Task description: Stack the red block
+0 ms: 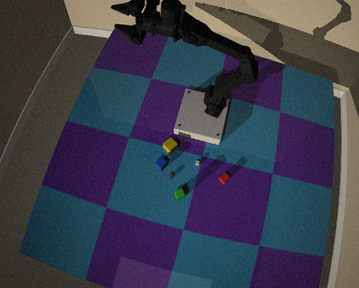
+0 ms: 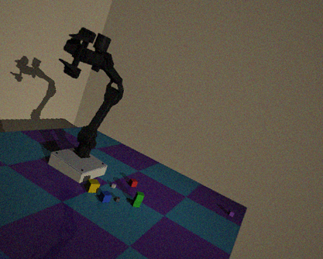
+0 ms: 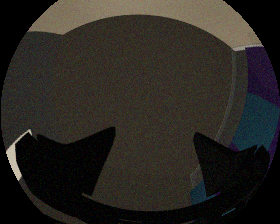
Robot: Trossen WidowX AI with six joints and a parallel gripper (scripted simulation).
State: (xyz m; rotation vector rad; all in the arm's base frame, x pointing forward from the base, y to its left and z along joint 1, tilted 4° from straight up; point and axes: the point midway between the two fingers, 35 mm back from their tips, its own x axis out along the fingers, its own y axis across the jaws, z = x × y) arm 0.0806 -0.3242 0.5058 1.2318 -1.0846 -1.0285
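Right now my gripper tip is 130 mm short of the red block, 520 mm to the right of it and 550 mm above it. The rest, counted from my gripper tip: yellow block: 100 mm ahead, 260 mm to the left, 540 mm below; blue block: 190 mm ahead, 260 mm to the left, 550 mm below; small purple block: 560 mm ahead, 910 mm to the left, 550 mm below.
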